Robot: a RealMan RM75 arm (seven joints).
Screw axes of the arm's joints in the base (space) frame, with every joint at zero. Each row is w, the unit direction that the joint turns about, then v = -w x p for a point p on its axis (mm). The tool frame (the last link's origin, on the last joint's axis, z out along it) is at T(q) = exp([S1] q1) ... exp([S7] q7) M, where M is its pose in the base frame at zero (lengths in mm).
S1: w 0 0 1 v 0.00 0.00 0.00
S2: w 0 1 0 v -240.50 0.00 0.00
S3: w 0 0 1 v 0.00 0.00 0.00
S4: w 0 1 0 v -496.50 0.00 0.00
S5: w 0 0 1 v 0.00 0.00 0.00
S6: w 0 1 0 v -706.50 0.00 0.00
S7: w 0 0 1 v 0.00 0.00 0.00
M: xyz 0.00 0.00 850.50 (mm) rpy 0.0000 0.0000 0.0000 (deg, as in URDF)
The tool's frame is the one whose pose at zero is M.
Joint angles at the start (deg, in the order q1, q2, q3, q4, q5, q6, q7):
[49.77 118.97 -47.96 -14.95 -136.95 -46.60 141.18]
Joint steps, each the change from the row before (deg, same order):
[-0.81 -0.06 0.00 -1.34 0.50 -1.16 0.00]
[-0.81 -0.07 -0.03 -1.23 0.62 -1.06 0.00]
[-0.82 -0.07 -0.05 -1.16 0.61 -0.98 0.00]
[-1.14 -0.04 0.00 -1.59 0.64 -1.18 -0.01]
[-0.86 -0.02 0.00 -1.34 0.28 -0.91 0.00]
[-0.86 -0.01 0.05 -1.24 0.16 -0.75 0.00]
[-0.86 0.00 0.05 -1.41 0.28 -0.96 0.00]
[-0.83 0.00 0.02 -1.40 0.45 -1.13 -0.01]
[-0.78 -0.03 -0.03 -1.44 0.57 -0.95 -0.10]
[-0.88 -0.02 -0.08 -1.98 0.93 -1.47 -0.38]
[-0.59 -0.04 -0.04 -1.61 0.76 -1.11 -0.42]
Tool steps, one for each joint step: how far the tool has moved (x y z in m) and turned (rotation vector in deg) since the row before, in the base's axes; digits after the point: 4 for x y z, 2 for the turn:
[0.0010 -0.0002 0.0037 0.25 0.71 -0.09]
[0.0012 -0.0004 0.0036 0.30 0.75 -0.16]
[0.0015 -0.0006 0.0035 0.30 0.69 -0.18]
[0.0024 -0.0011 0.0046 0.45 0.77 -0.21]
[0.0018 -0.0007 0.0038 0.33 0.39 0.00]
[0.0023 -0.0009 0.0037 0.36 0.25 -0.06]
[0.0015 -0.0008 0.0040 0.34 0.41 0.05]
[0.0008 -0.0010 0.0038 0.24 0.60 0.09]
[0.0004 -0.0002 0.0044 0.45 0.51 0.26]
[-0.0014 0.0002 0.0057 0.47 0.77 0.82]
[-0.0019 0.0009 0.0050 0.47 0.52 0.90]

